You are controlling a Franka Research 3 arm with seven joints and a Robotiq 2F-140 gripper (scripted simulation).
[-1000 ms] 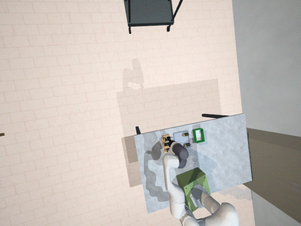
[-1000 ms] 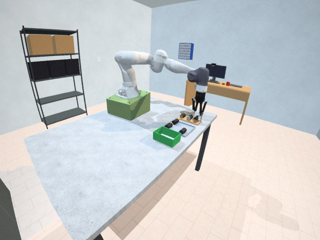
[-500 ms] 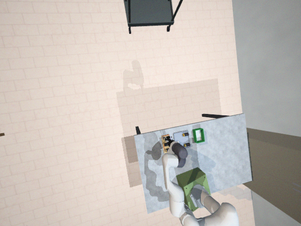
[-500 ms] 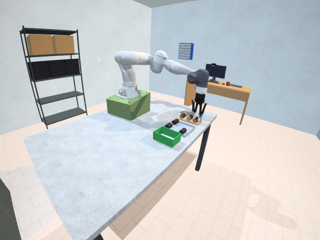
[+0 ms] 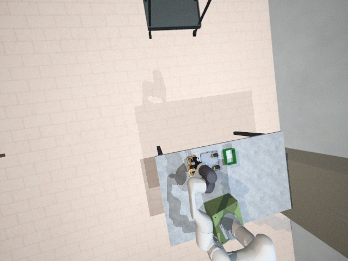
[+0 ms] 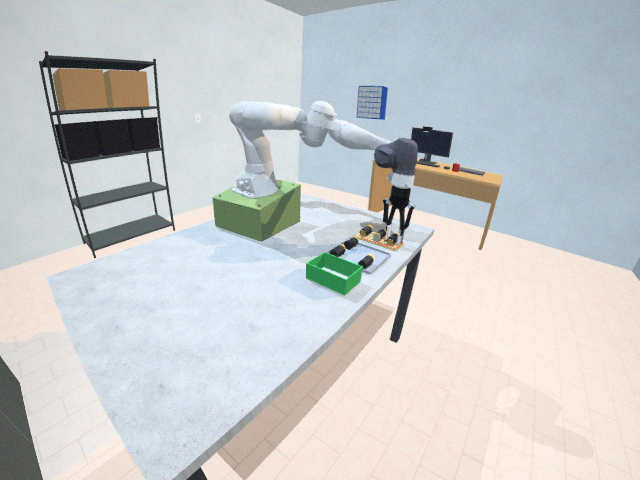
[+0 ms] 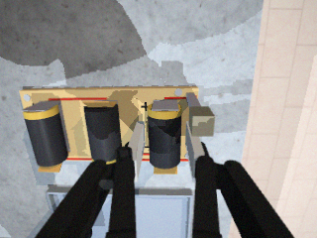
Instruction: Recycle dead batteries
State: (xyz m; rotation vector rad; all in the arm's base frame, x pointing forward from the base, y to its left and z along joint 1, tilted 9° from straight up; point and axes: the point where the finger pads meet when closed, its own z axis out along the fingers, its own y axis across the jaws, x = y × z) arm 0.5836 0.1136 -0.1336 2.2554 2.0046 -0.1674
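The post lies 30 mm to the left of my hand, 30 mm ahead of it and 10 mm below it. Round my hand: grey tray 180 mm to the right, 90 mm behind, 50 mm below; green recycling box 380 mm to the right, 90 mm behind, 40 mm below.
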